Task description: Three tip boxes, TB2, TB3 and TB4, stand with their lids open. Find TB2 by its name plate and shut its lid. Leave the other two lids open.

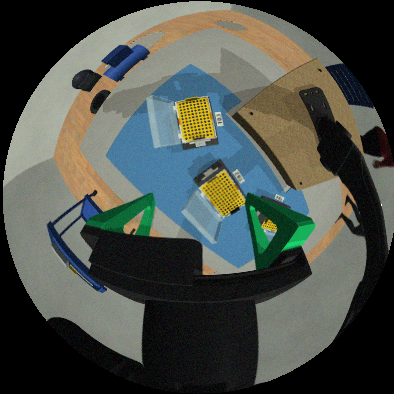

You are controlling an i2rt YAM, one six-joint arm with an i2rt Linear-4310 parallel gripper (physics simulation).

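Places are measured from the arm's base along level axes (x ahead, y left, z up), in centimetres.
Pixels of known places: gripper, fingertip midpoint: [199, 197]; arm's base, origin of the base link: [325, 127].
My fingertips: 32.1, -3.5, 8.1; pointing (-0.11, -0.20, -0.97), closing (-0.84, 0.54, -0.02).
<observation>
For each thing: its top centre in the pictures, then the offset to it from my fingertips, as dx, dy, dz. Level surfaces: height alone.
- TB2, middle of its top: [224, 197] -0.7, +10.2, -20.0
- blue mat, its level: dz -27.4
- TB3, middle of its top: [194, 116] -5.3, -11.3, -20.0
- TB4, middle of its top: [279, 223] -12.8, +29.2, -20.0
TB2 [223, 193], a box with a yellow tip rack, stands on the blue mat [135, 155] near the middle. Its name plate [238, 176] is at its upper right, and its clear lid [202, 220] is open toward the lower left. TB3 [196, 119] stands farther up, its clear lid [162, 122] open to the left. TB4 [270, 225] is at the lower right, seen partly through the right green finger; its plate [279, 198] shows, but its lid is mostly hidden. My gripper [199, 197] is open and empty; TB2 shows between and beyond its fingertips.
A brown board [277, 130] with a black arm [345, 152] mounted on it stands at the right of the mat. Blue items [131, 63] and black round items [86, 80] are at the upper left. A blue frame [61, 250] stands at the lower left, beyond the table's wooden edge [67, 150].
</observation>
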